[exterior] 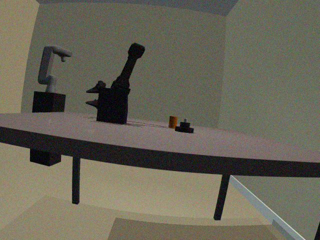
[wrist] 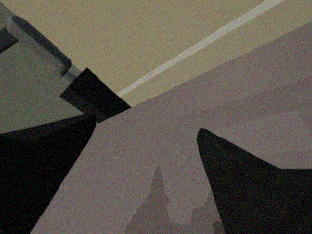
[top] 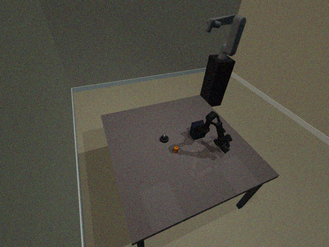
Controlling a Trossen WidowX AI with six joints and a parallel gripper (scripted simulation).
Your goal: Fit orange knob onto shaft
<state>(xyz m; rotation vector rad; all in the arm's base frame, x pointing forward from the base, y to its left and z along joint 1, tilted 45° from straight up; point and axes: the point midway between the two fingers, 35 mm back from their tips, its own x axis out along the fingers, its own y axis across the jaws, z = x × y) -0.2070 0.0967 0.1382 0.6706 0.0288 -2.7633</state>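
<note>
Now: gripper tip 510 mm short of the orange knob, 10 mm to the left of it and 70 mm above it. The rest, counted from my gripper tip: round pedestal (570 mm ahead, 190 mm to the right, 80 mm below).
</note>
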